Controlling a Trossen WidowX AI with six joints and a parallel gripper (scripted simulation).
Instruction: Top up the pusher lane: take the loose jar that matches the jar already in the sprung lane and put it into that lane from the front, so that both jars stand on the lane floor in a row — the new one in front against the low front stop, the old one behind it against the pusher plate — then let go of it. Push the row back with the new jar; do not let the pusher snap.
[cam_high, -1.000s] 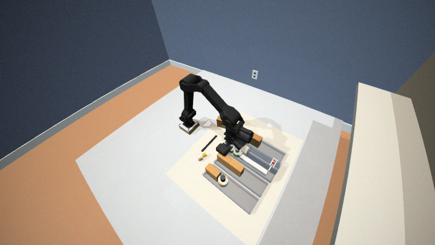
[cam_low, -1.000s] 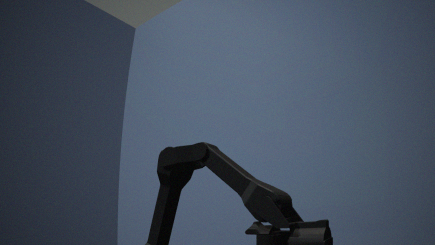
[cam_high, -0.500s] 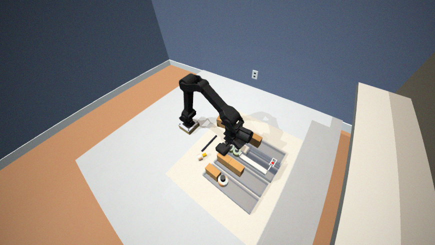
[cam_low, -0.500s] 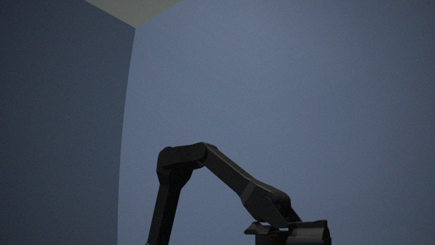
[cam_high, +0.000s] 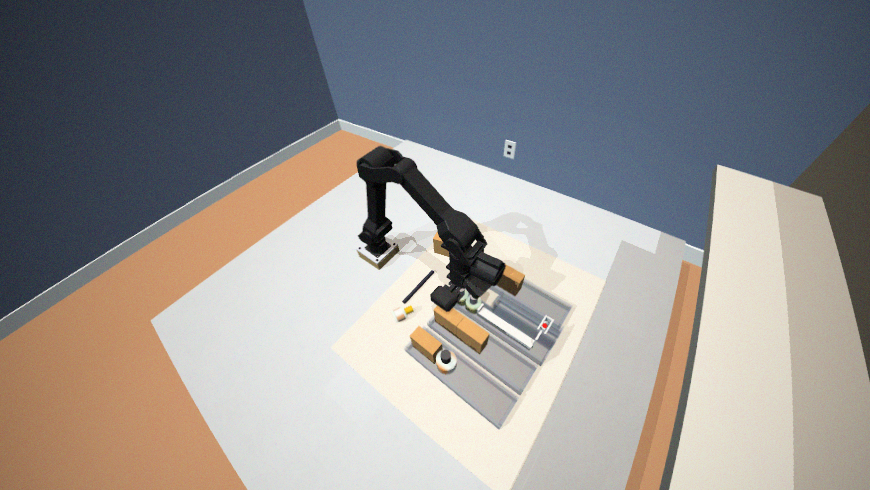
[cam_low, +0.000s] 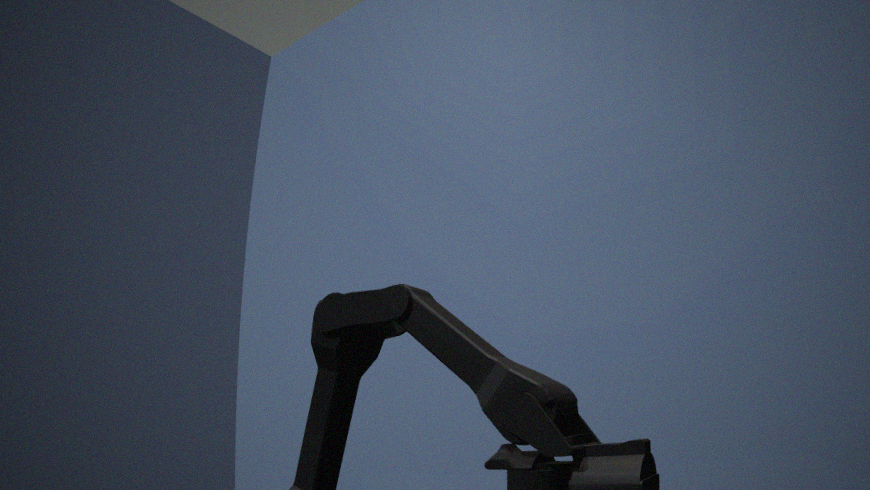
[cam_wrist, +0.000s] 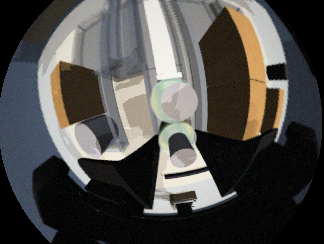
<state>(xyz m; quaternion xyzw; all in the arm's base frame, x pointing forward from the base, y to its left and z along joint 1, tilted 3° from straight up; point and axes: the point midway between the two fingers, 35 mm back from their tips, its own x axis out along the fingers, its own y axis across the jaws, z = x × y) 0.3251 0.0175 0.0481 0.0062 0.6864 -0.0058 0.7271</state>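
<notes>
The black stick is 13 cm behind my gripper tip, 4 cm to the right of it and 3 cm below it. The rest, counted from my gripper tip: sprung lane: 15 cm ahead, 2 cm to the left, 1 cm below.
</notes>
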